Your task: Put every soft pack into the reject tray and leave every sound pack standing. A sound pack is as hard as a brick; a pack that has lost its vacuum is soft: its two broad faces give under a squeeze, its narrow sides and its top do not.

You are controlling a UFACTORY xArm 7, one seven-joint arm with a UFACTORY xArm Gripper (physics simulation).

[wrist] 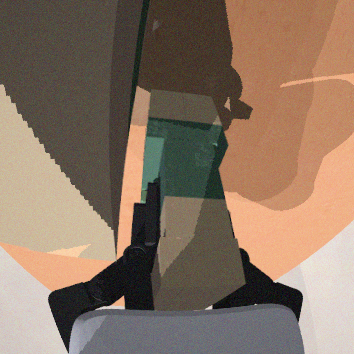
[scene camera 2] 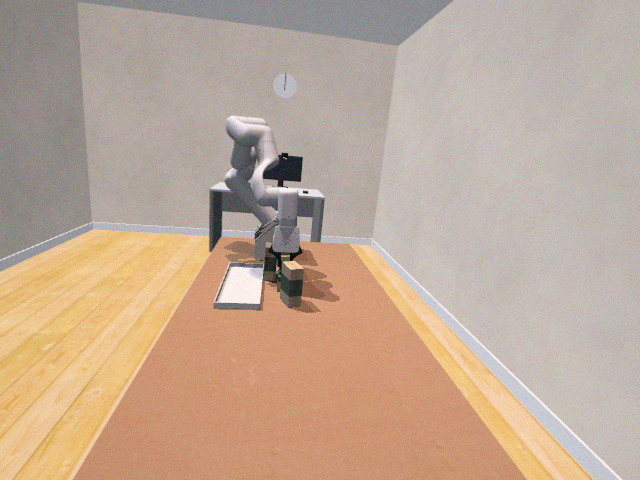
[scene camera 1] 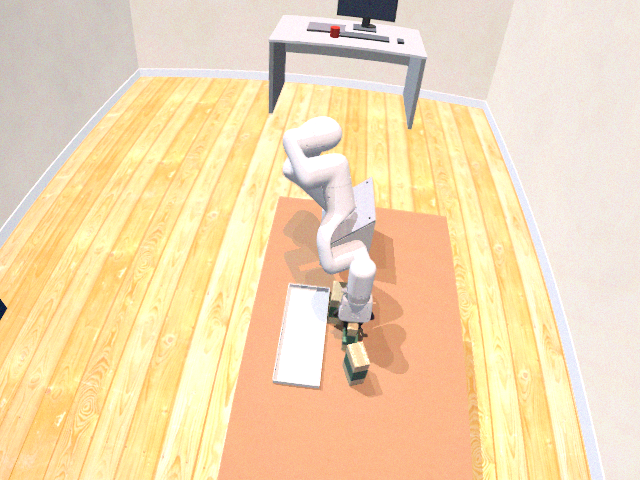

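Seen in the pictures: gripper, fingertip midpoint: (wrist: 179,199); arm's base, origin of the base link: (scene camera 2: 271,220).
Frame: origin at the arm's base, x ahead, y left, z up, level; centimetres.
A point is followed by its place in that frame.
Observation:
Three cream packs with dark green bands stand in a row beside the white reject tray (scene camera 1: 297,384) {x 66.6, y -1.8, z -15.4 cm} (scene camera 2: 237,305) {x 66.6, y -2.1, z -15.4 cm}. The front pack (scene camera 1: 356,364) {x 61.9, y 14.7, z -2.6 cm} (scene camera 2: 291,284) {x 62.6, y 15.0, z -8.0 cm} stands upright and clear of the fingers. The back pack (scene camera 1: 336,292) {x 36.7, y 4.1, z -2.6 cm} (scene camera 2: 269,267) {x 39.8, y 4.8, z -11.0 cm} (wrist: 55,100) is close to the tray's right edge and fills the upper left of the wrist view. My gripper (scene camera 1: 354,328) {x 45.2, y 11.3, z -9.1 cm} (scene camera 2: 285,259) {x 45.2, y 11.3, z -9.1 cm} (wrist: 179,199) {x 45.2, y 11.3, z -9.1 cm} points down and is shut on the middle pack (scene camera 1: 351,337) {x 49.7, y 11.8, z -7.5 cm} (scene camera 2: 279,280) {x 49.9, y 10.0, z -12.1 cm} (wrist: 185,160) {x 41.7, y 10.6, z -8.9 cm}, whose green band looks uneven. The right finger is mostly hidden behind it. The tray is empty.
The packs and tray rest on an orange-brown mat (scene camera 1: 403,428) {x 74.4, y 34.0, z -16.7 cm} (scene camera 2: 310,387) {x 102.4, y 22.7, z -16.7 cm} over a wooden floor. The back pack is very close to the gripper's left side. The arm's base stands behind the packs. A desk (scene camera 1: 310,40) (scene camera 2: 216,217) stands far behind.

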